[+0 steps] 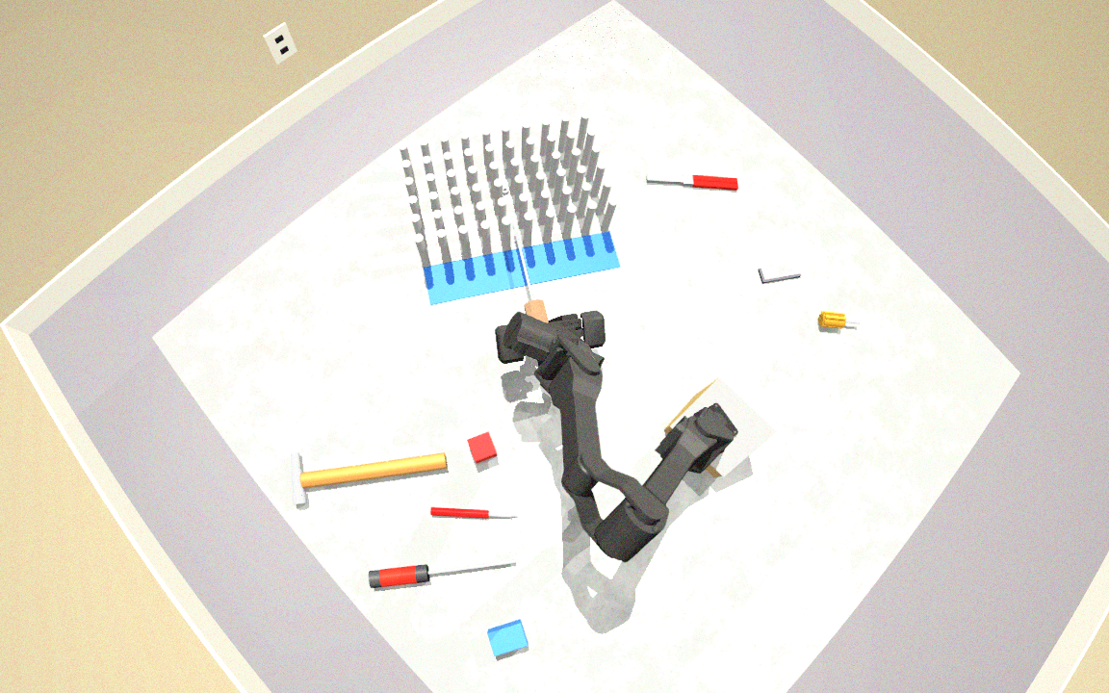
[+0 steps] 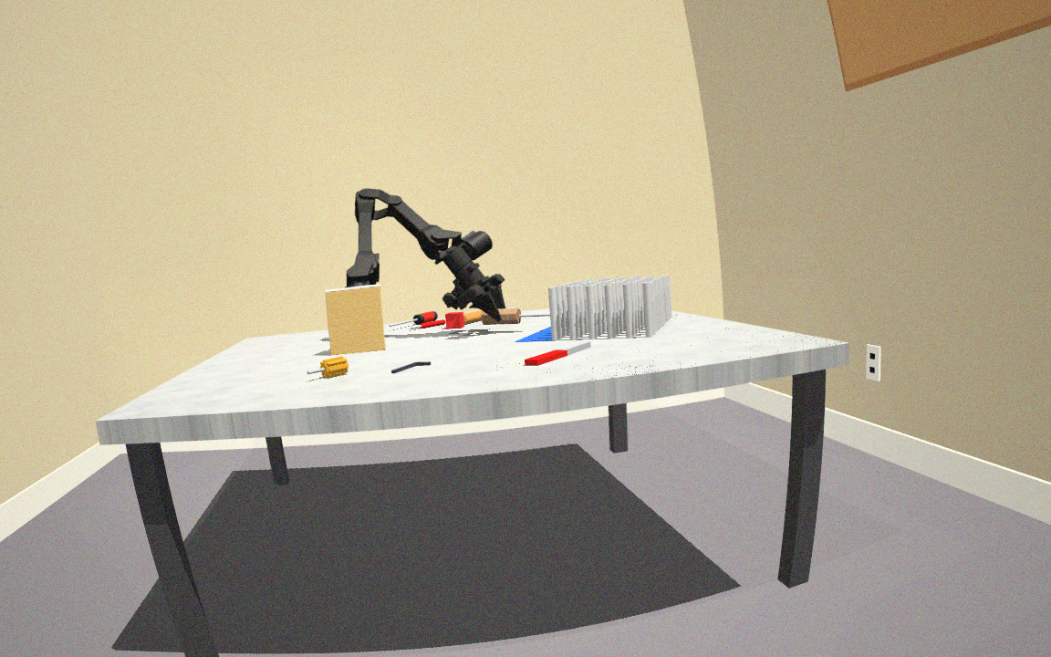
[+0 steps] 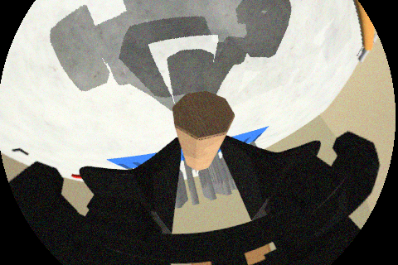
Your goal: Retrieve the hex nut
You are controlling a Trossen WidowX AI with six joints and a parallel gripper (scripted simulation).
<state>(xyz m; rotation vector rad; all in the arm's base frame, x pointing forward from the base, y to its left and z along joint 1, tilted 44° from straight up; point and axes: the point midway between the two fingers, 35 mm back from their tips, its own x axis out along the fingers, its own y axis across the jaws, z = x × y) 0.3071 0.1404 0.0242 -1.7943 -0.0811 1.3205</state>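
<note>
Right now the blue taped strip is 120 mm ahead of my gripper tip, 60 mm to the right of it and 30 mm below it. Round my gripper tip: red block 210 mm to the left, 120 mm behind, 10 mm below; hook tool 90 mm ahead, 40 mm to the right; red-handled tool 460 mm to the right, 70 mm ahead, 30 mm below.
</note>
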